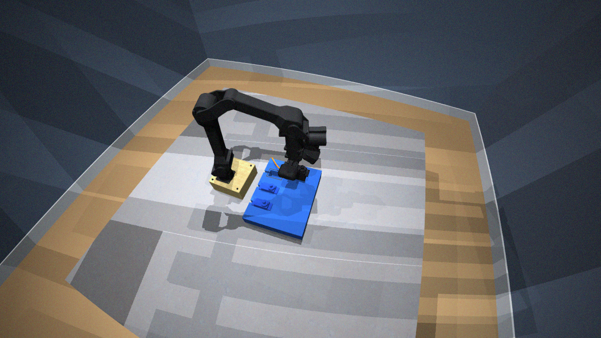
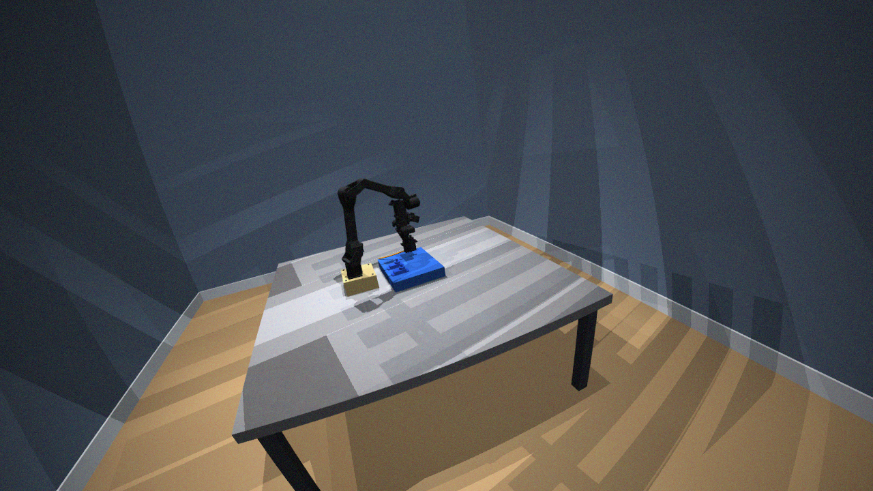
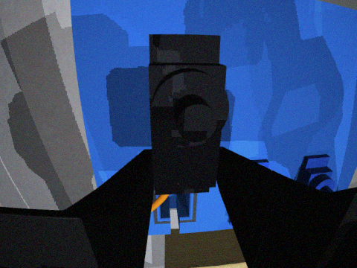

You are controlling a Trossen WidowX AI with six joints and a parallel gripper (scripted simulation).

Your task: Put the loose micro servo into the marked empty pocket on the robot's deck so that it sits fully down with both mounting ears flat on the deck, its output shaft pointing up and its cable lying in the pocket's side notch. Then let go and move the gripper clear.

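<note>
Right now the blue deck is 10 cm below my gripper tip, 8 cm to the right of it and 2 cm ahead of it.
</note>
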